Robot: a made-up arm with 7 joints. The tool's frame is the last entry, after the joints.
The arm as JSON. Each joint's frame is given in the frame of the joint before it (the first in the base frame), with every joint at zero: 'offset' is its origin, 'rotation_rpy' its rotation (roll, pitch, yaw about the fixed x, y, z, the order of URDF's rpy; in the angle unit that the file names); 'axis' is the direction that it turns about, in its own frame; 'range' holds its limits. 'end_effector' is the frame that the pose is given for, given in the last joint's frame.
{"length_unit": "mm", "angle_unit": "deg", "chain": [
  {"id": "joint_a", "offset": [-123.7, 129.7, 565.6], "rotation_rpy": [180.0, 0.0, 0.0], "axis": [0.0, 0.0, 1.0], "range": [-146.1, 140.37]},
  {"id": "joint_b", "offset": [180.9, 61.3, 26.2], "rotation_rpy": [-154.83, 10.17, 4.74], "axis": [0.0, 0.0, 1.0], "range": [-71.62, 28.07]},
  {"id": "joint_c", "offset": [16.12, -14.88, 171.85], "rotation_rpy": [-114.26, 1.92, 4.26], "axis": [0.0, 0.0, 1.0], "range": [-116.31, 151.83]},
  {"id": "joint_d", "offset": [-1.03, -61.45, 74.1], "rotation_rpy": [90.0, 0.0, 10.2], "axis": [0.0, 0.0, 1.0], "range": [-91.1, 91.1]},
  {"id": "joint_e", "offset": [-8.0, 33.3, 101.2], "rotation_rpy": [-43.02, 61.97, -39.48], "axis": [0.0, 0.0, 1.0], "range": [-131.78, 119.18]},
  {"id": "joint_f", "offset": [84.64, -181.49, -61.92], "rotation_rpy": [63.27, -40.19, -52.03], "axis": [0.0, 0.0, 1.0], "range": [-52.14, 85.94]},
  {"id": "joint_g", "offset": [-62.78, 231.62, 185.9], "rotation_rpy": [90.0, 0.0, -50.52], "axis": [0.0, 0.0, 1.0], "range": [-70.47, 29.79]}
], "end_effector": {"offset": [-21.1, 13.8, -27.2], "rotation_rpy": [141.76, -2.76, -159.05]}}
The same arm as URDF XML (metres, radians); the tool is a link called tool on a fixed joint. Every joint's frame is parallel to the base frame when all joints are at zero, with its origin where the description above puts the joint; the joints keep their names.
<robot name="arm">
  <joint name="joint_a" type="revolute">
    <parent link="base_link"/>
    <child link="link1"/>
    <origin xyz="-0.1237 0.1297 0.5656"/>
    <axis xyz="0 0 -1"/>
    <limit lower="-2.5499" upper="2.4499"/>
  </joint>
  <joint name="joint_b" type="revolute">
    <parent link="link1"/>
    <child link="link2"/>
    <origin xyz="0.1809 -0.0613 -0.0262"/>
    <axis xyz="-0.194409 -0.410619 0.890841"/>
    <limit lower="-1.2500" upper="0.4899"/>
  </joint>
  <joint name="joint_c" type="revolute">
    <parent link="link2"/>
    <child link="link3"/>
    <origin xyz="-0.0176 -0.0854 0.1497"/>
    <axis xyz="-0.0001 1 0"/>
    <limit lower="-2.0300" upper="2.6499"/>
  </joint>
  <joint name="joint_d" type="revolute">
    <parent link="link3"/>
    <child link="link4"/>
    <origin xyz="-0.0119 0.0741 0.0603"/>
    <axis xyz="-0.0001 0 1"/>
    <limit lower="-1.5900" upper="1.5900"/>
  </joint>
  <joint name="joint_e" type="revolute">
    <parent link="link4"/>
    <child link="link5"/>
    <origin xyz="-0.0080 0.0333 0.1012"/>
    <axis xyz="0.931833 0.116404 0.343712"/>
    <limit lower="-2.3000" upper="2.0801"/>
  </joint>
  <joint name="joint_f" type="revolute">
    <parent link="link5"/>
    <child link="link6"/>
    <origin xyz="-0.0270 -0.2044 -0.0378"/>
    <axis xyz="-0.0001 0 1"/>
    <limit lower="-0.9100" upper="1.4999"/>
  </joint>
  <joint name="joint_g" type="revolute">
    <parent link="link6"/>
    <child link="link7"/>
    <origin xyz="0.0988 0.2187 0.1859"/>
    <axis xyz="-1 -0.0001 -0.0001"/>
    <limit lower="-1.2299" upper="0.5199"/>
  </joint>
  <joint name="tool_fixed" type="fixed">
    <parent link="link7"/>
    <child link="tool"/>
    <origin xyz="0.0272 0.0211 0.0138" rpy="0.9217 0.3652 1.6224"/>
  </joint>
  <link name="base_link"/>
  <link name="link1"/>
  <link name="link2"/>
  <link name="link3"/>
  <link name="link4"/>
  <link name="link5"/>
  <link name="link6"/>
  <link name="link7"/>
  <link name="tool"/>
</robot>

